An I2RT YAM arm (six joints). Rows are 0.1 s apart.
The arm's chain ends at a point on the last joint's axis. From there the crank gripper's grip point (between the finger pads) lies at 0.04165 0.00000 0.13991 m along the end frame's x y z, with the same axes.
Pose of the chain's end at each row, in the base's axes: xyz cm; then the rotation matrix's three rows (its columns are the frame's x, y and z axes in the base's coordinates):
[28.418, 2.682, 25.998], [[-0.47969, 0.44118, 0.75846], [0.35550, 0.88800, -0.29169], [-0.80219, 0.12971, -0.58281]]
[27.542, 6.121, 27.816], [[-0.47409, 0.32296, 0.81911], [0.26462, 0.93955, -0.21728], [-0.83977, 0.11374, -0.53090]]
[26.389, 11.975, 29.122], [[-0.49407, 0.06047, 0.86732], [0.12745, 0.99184, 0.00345], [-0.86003, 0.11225, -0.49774]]
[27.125, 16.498, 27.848], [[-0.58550, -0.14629, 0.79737], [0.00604, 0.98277, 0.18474], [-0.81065, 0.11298, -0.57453]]
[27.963, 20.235, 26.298], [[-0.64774, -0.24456, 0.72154], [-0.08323, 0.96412, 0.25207], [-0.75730, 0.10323, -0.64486]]
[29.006, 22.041, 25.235], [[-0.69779, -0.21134, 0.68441], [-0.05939, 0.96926, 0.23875], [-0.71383, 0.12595, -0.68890]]
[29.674, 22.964, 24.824], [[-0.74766, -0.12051, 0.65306], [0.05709, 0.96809, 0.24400], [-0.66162, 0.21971, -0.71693]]
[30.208, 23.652, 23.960], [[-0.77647, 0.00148, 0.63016], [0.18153, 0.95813, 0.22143], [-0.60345, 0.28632, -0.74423]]
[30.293, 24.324, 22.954], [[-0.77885, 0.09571, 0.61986], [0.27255, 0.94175, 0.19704], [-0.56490, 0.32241, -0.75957]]
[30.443, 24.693, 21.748], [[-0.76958, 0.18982, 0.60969], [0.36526, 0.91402, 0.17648], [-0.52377, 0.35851, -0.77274]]
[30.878, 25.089, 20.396], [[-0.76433, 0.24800, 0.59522], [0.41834, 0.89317, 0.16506], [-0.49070, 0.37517, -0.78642]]
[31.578, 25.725, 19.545], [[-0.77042, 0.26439, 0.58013], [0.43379, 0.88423, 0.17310], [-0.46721, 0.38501, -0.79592]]
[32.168, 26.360, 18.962], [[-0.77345, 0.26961, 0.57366], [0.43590, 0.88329, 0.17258], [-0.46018, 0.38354, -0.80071]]
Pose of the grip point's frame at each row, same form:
[37.032, 0.082, 14.503], [[-0.47969, 0.44118, 0.75846], [0.35550, 0.88800, -0.29169], [-0.80219, 0.12971, -0.58281]]
[37.028, 4.183, 16.891], [[-0.47409, 0.32296, 0.81911], [0.26462, 0.93955, -0.21728], [-0.83977, 0.11374, -0.53090]]
[36.466, 12.554, 18.576], [[-0.49407, 0.06047, 0.86732], [0.12745, 0.99184, 0.00345], [-0.86003, 0.11225, -0.49774]]
[35.842, 19.108, 16.433], [[-0.58550, -0.14629, 0.79737], [0.00604, 0.98277, 0.18474], [-0.81065, 0.11298, -0.57453]]
[35.360, 23.415, 14.122], [[-0.64774, -0.24456, 0.72154], [-0.08323, 0.96412, 0.25207], [-0.75730, 0.10323, -0.64486]]
[35.675, 25.134, 12.623], [[-0.69779, -0.21134, 0.68441], [-0.05939, 0.96926, 0.23875], [-0.71383, 0.12595, -0.68890]]
[35.697, 26.616, 12.038], [[-0.74766, -0.12051, 0.65306], [0.05709, 0.96809, 0.24400], [-0.66162, 0.21971, -0.71693]]
[35.791, 27.506, 11.034], [[-0.77647, 0.00148, 0.63016], [0.18153, 0.95813, 0.22143], [-0.60345, 0.28632, -0.74423]]
[35.722, 28.216, 9.974], [[-0.77885, 0.09571, 0.61986], [0.27255, 0.94175, 0.19704], [-0.56490, 0.32241, -0.75957]]
[35.768, 28.683, 8.755], [[-0.76958, 0.18982, 0.60969], [0.36526, 0.91402, 0.17648], [-0.52377, 0.35851, -0.77274]]
[36.022, 29.141, 7.349], [[-0.76433, 0.24800, 0.59522], [0.41834, 0.89317, 0.16506], [-0.49070, 0.37517, -0.78642]]
[36.486, 29.954, 6.463], [[-0.77042, 0.26439, 0.58013], [0.43379, 0.88423, 0.17310], [-0.46721, 0.38501, -0.79592]]
[36.973, 30.590, 5.843], [[-0.77345, 0.26961, 0.57366], [0.43590, 0.88329, 0.17258], [-0.46018, 0.38354, -0.80071]]

